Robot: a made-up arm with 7 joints.
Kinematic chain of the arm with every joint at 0, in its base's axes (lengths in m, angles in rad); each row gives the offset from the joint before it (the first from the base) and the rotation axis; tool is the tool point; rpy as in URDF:
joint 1: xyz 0 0 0.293 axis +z
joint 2: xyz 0 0 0 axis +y
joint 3: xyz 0 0 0.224 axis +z
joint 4: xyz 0.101 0 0 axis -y
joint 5: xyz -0.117 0 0.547 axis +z
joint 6: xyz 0 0 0 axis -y
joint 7: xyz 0.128 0 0 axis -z
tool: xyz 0 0 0 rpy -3.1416 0 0
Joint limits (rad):
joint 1: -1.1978..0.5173
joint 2: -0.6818..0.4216
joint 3: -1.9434..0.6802
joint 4: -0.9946..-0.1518
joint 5: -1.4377..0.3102
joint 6: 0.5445..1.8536
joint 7: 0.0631..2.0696
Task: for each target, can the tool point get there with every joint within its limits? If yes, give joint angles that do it. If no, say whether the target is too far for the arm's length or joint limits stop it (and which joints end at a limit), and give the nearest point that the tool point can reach.
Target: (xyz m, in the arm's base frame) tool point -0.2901 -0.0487 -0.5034
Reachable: no: joint limits stop it (at a limit: joint 2, joint 3, joint 4, joint 6) | nearest point -0.7788 -0.1307 0.5700 | short by 1.182 m
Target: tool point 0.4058 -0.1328 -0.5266
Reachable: no: joint limits stop it (at a limit: joint 2, joint 4, joint 6) | nearest point 0.7495 -0.2453 0.5579 | short by 1.143 m
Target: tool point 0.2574 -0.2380 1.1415
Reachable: yes | joints -0.2767 0.1825 -0.6589 -0.3227 -1.0798 1.2887 1.6942
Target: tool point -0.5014 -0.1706 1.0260
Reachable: yes | joints -0.6254 -0.4024 -1.4028 -0.6495 -1.1365 0.9517 1.8485
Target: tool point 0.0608 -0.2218 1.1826
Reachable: yes | joints -0.3754 0.1135 -1.2637 -0.2809 -1.0586 1.3808 0.4217
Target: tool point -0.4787 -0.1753 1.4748
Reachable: no: too far | nearest point -0.3470 -0.1271 1.1498 | short by 0.354 m
